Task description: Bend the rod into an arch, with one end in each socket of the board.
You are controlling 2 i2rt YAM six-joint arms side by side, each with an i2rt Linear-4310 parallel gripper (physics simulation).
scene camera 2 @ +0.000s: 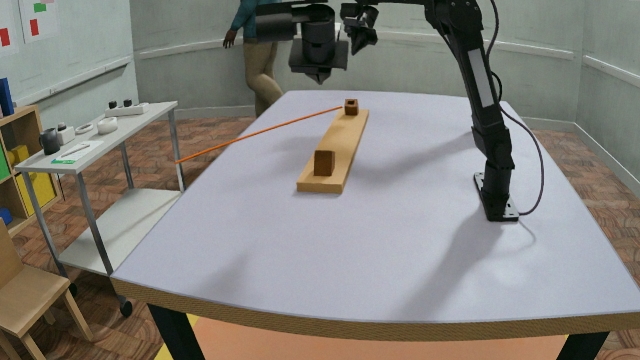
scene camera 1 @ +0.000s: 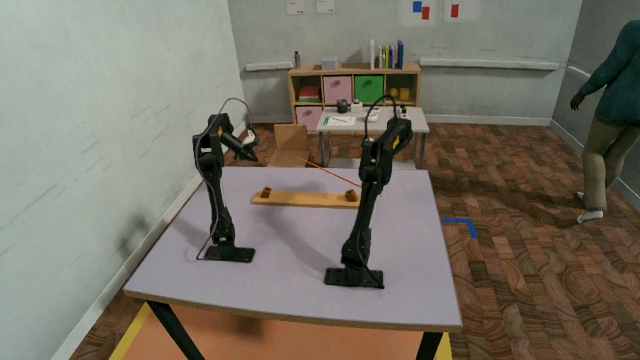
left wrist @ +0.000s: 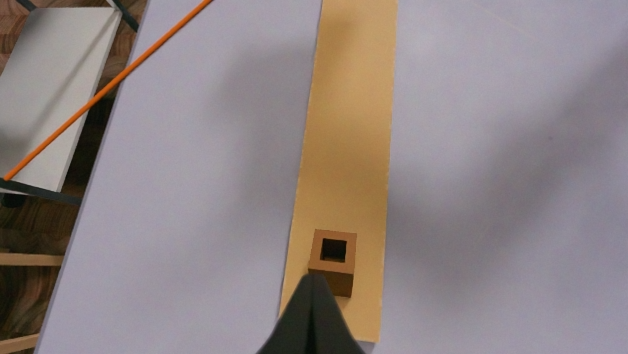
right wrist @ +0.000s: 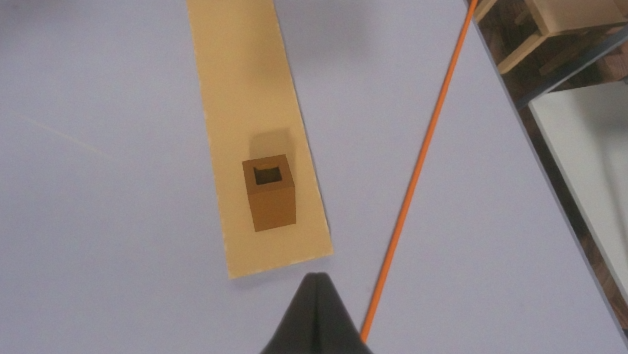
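Pixels of known places: left gripper, fingertip midpoint: [scene camera 2: 320, 82] [scene camera 1: 257, 161] [left wrist: 313, 289]; right gripper, fingertip midpoint: [scene camera 2: 352, 54] [right wrist: 316, 288]; left arm's base, link origin: [scene camera 2: 494, 196] [scene camera 1: 229, 254]; right arm's base, link origin: [scene camera 1: 354, 278].
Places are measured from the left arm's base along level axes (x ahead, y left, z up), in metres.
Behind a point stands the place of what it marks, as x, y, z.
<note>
The thin orange rod [scene camera 1: 330, 172] {0.600, -0.344, 0.006} [scene camera 2: 200, 154] {0.720, -0.191, 0.001} [left wrist: 125, 75] {0.651, -0.278, 0.003} [right wrist: 410, 192] {0.486, -0.486, 0.006} looks straight. It slants behind the board, one end past the table's back edge. The tan board [scene camera 1: 305, 198] {0.351, -0.251, 0.020} [scene camera 2: 345, 142] {0.342, -0.226, 0.020} [left wrist: 350, 125] {0.357, -0.204, 0.020} [right wrist: 245, 90] {0.350, -0.350, 0.020} lies flat with two brown sockets, the left one [scene camera 1: 266, 192] {0.347, -0.071, 0.054} [scene camera 2: 324, 163] {0.363, -0.046, 0.043} [left wrist: 332, 282] {0.365, -0.047, 0.047} and the right one [scene camera 1: 351, 195] {0.330, -0.463, 0.055} [scene camera 2: 351, 108] {0.346, -0.438, 0.045} [right wrist: 272, 210] {0.346, -0.478, 0.044}. My left gripper [scene camera 1: 256, 158] {0.363, -0.053, 0.211} [scene camera 2: 320, 81] {0.363, -0.053, 0.211} [left wrist: 313, 289] {0.363, -0.053, 0.211} is shut and empty above the table. My right gripper [scene camera 2: 356, 50] {0.345, -0.533, 0.197} [right wrist: 316, 288] {0.345, -0.533, 0.197} is shut and empty; my right arm hides it in scene camera 1.
A white trolley [scene camera 2: 125, 122] and a wooden chair [scene camera 1: 291, 140] [scene camera 2: 30, 295] stand behind the table [scene camera 1: 300, 260] {-0.008, -0.286, 0.000} [scene camera 2: 250, 260] {0.438, 0.237, 0.000}. The rod's far end overhangs toward the trolley. A bookshelf [scene camera 1: 306, 72] stands farther back. A person [scene camera 1: 607, 110] [scene camera 2: 257, 60] is beyond the table.
</note>
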